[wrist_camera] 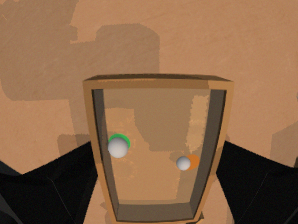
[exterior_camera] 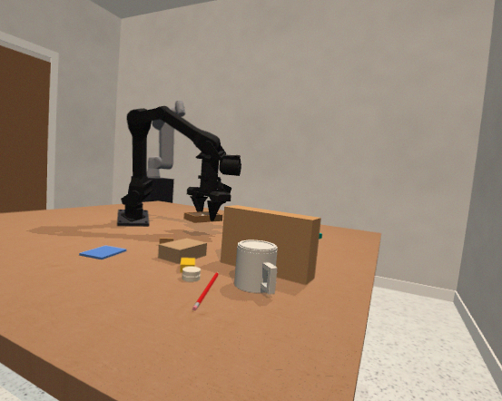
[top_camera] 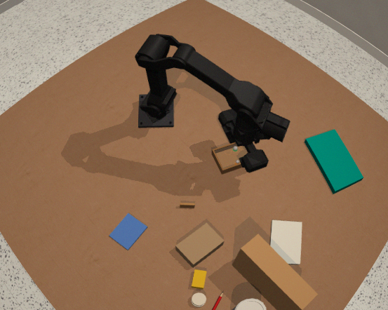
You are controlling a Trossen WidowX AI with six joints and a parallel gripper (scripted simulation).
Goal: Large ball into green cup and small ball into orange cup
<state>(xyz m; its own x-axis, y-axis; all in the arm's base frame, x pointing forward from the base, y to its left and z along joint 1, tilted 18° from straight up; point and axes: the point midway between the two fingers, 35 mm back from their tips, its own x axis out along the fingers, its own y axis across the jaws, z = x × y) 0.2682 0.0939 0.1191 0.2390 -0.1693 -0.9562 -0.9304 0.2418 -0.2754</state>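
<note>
Right now my hand is 30 mm above the wooden puzzle and 10 mm to the left of it. The rest, counted from my hand: green slab: 280 mm to the left, 190 mm ahead, 80 mm below; white slab: 280 mm ahead, 90 mm below, 50 mm to the right; tan box: 240 mm to the right, 130 mm ahead, 70 mm below.
</note>
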